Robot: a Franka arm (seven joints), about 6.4 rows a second.
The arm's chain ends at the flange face. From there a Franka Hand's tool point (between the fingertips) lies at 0.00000 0.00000 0.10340 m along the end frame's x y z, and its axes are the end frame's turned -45 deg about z.
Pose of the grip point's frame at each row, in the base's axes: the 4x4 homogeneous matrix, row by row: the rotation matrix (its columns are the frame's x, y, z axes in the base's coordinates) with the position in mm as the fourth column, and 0 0 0 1 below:
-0.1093 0.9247 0.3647 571.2; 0.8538 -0.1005 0.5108 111.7; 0.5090 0.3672 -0.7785 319.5; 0 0 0 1
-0.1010 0.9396 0.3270 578.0; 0.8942 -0.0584 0.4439 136.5; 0.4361 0.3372 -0.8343 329.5; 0 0 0 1
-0.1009 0.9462 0.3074 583.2; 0.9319 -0.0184 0.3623 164.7; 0.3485 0.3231 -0.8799 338.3; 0 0 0 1
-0.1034 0.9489 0.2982 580.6; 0.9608 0.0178 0.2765 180.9; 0.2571 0.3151 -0.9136 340.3; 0 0 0 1
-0.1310 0.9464 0.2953 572.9; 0.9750 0.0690 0.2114 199.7; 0.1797 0.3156 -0.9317 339.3; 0 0 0 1
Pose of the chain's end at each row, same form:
0.5766 0.7311 0.3647 533.5; 0.5327 -0.6748 0.5108 58.9; 0.6196 -0.1003 -0.7785 400.0; 0 0 0 1
0.5930 0.7358 0.3270 544.2; 0.5910 -0.6736 0.4439 90.6; 0.5468 -0.0699 -0.8343 415.8; 0 0 0 1
0.5977 0.7404 0.3074 551.4; 0.6459 -0.6720 0.3623 127.2; 0.4749 -0.0180 -0.8799 429.3; 0 0 0 1
0.5979 0.7441 0.2982 549.8; 0.6920 -0.6668 0.2765 152.3; 0.4046 0.0410 -0.9136 434.8; 0 0 0 1
0.5766 0.7618 0.2953 542.4; 0.7382 -0.6406 0.2114 177.8; 0.3502 0.0961 -0.9317 435.6; 0 0 0 1

